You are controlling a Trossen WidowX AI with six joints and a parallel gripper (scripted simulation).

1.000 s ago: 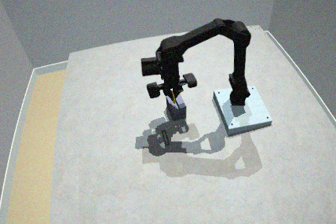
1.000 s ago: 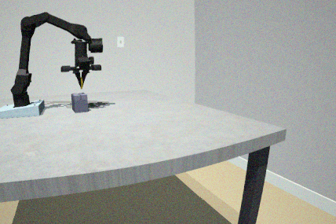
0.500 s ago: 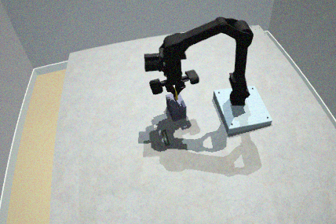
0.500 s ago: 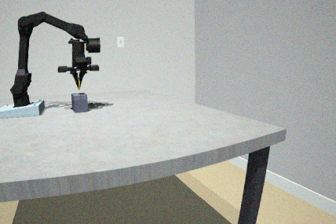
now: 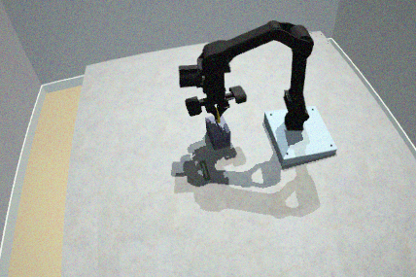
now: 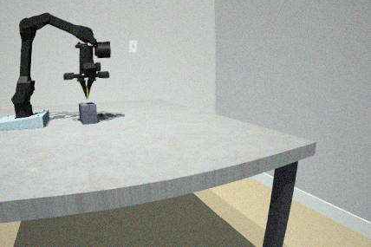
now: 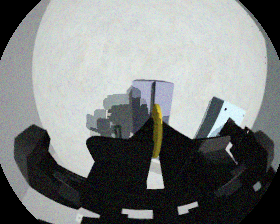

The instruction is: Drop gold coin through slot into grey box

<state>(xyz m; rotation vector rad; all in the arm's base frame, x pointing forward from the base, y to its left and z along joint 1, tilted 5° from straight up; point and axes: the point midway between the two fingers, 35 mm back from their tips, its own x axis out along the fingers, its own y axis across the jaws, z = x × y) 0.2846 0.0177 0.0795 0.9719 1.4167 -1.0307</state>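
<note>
My gripper tip is now 2 cm below the gold coin.
</note>
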